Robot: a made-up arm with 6 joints.
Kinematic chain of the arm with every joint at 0, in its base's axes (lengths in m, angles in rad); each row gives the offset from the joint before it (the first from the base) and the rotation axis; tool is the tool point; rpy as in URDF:
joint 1: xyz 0 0 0.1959 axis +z
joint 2: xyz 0 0 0 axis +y
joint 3: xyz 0.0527 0 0.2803 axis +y
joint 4: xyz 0.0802 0 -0.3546 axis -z
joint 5: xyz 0 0 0 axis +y
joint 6: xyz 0.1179 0 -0.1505 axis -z
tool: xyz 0 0 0 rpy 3.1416 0 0
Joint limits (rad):
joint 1: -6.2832..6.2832
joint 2: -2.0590..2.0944
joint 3: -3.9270..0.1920
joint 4: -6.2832..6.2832
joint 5: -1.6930..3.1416
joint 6: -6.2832..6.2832
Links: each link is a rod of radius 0.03 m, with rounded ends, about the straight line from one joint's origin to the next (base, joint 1, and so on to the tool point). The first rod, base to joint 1, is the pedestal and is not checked.
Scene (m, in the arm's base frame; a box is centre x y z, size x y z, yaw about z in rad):
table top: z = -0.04
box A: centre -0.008 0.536 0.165 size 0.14 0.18 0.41 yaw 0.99
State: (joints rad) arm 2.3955 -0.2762 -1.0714 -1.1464 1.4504 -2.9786
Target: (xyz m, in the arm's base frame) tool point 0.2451 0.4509 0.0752
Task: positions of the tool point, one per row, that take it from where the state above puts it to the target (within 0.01 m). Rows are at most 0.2 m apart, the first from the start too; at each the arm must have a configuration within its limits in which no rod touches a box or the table.
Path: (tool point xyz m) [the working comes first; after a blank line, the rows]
Joints at the target: 1.3269 0.4050 -1.0785 -1.2763 1.4467 -2.9786
Straight joint move there: touches box A.

1: -0.1096 0.4416 0.4540
2: 0.0352 0.4280 0.5107
3: 0.1611 0.3634 0.5644
4: 0.2497 0.2589 0.6141
5: 0.2883 0.1326 0.6587
6: 0.3326 0.2711 0.5446
7: 0.3340 0.3790 0.3988
8: 0.3005 0.4418 0.2368
9: 0.2451 0.4509 0.0752

